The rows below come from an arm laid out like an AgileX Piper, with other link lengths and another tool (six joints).
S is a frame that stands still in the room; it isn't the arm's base.
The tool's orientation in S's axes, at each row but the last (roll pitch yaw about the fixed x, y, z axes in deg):
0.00 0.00 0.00
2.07 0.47 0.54
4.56 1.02 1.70
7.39 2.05 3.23
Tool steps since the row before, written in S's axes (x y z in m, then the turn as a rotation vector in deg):
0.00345 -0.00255 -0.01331 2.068 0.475 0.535
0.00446 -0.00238 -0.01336 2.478 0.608 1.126
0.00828 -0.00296 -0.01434 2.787 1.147 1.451
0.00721 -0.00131 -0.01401 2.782 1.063 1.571
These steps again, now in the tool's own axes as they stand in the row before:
0.00345 -0.00255 -0.01331 2.068 0.475 0.535
0.00455 -0.00290 -0.01323 2.474 0.626 1.124
0.00844 -0.00432 -0.01389 2.794 1.180 1.412
0.00762 -0.00347 -0.01341 2.779 1.112 1.541

